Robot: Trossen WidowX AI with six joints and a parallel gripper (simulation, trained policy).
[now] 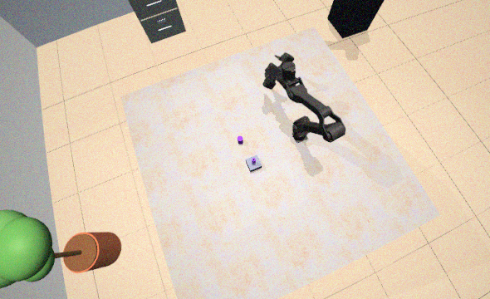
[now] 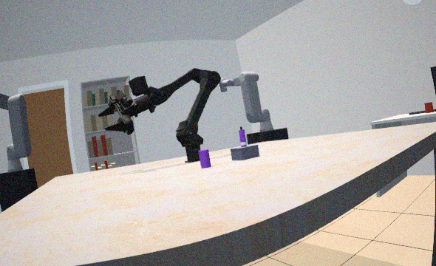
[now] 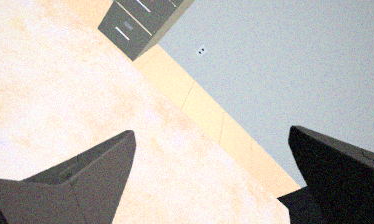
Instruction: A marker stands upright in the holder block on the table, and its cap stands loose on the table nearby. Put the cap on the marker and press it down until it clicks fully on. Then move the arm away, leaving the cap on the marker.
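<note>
Now: gripper tip 28 cm short of the purple cap, 26 cm to the right of it and 17 cm above it. From my gripper tip the other things lie so: grey holder block: 40 cm to the left, 27 cm ahead, 18 cm below.
</note>
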